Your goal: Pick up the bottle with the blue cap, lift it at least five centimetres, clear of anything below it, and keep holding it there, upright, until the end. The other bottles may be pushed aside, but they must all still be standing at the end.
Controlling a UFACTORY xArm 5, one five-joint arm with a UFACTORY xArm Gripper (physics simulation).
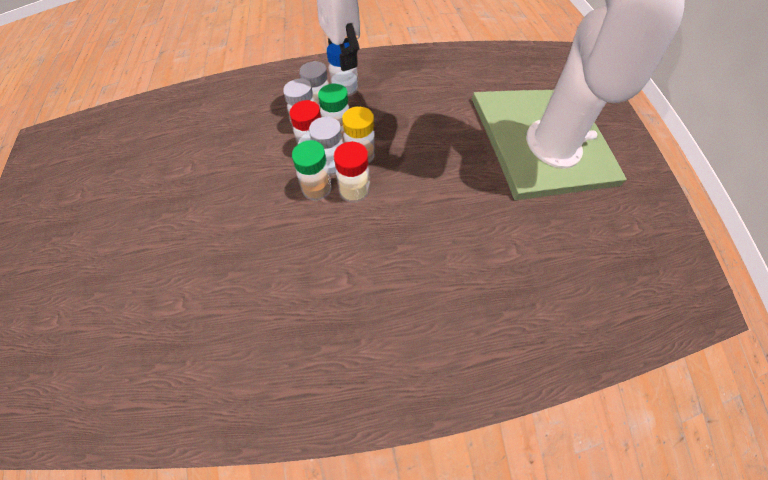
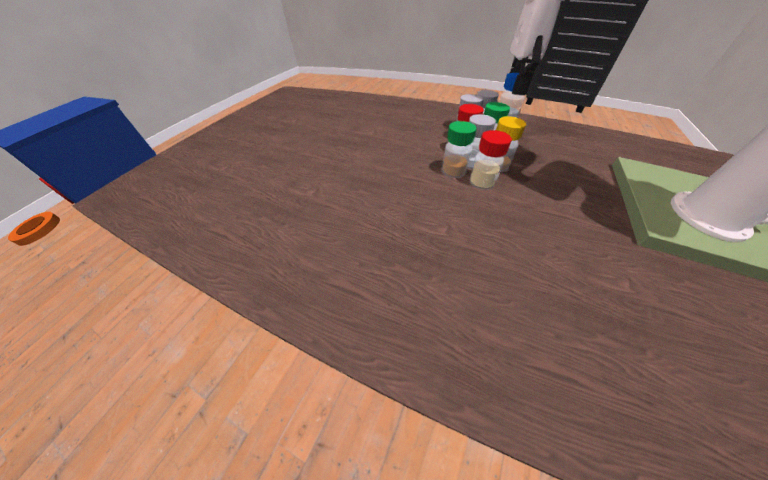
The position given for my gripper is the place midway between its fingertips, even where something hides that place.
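Observation:
Image 1 shows me my gripper (image 1: 343, 60) along with a blue-capped bottle (image 1: 349, 79) and a red-capped bottle (image 1: 303, 113). A green-capped bottle (image 1: 333, 98) is there too, as are another green-capped bottle (image 1: 309, 158) and a yellow-capped bottle (image 1: 358, 122). In image 2 I find my gripper (image 2: 515, 90) and the yellow-capped bottle (image 2: 513, 126) again.

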